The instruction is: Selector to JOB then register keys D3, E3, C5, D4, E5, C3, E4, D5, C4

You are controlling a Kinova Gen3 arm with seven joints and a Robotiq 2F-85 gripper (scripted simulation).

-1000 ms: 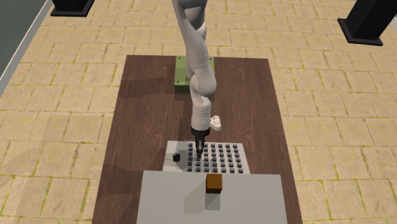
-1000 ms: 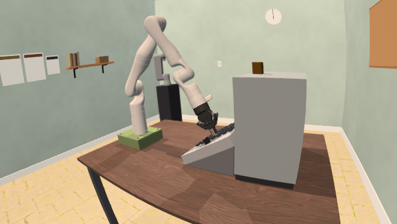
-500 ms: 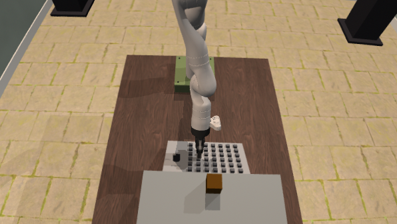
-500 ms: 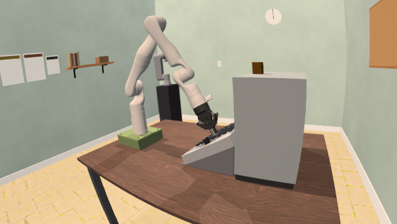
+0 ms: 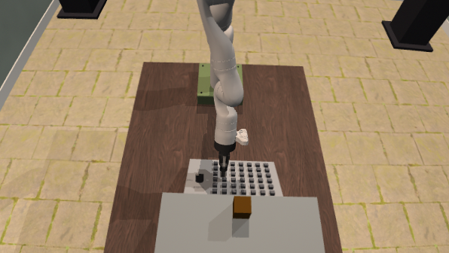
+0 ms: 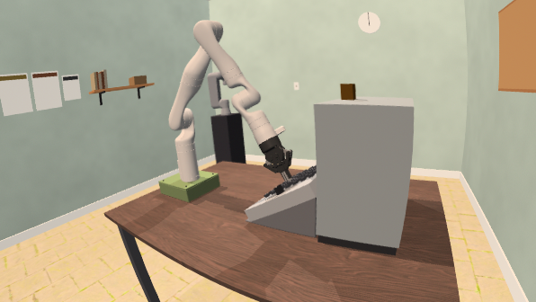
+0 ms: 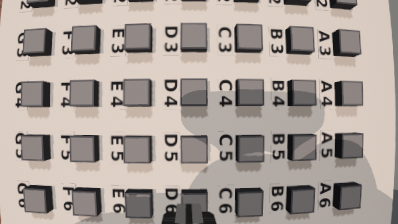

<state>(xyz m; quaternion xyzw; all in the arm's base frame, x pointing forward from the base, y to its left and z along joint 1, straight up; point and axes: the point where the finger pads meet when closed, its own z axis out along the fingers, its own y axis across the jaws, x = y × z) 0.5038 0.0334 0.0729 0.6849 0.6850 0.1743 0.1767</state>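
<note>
My hand is 4 cm to the right of the D5 key, 2 cm short of it and 2 cm above it. From my hand the other things lie so: C5 key: 5 cm ahead, 4 cm to the left, 1 cm below; key D7: 3 cm to the right, 2 cm below, 2 cm ahead; E5 key: 4 cm to the left, 4 cm below, 1 cm behind.
</note>
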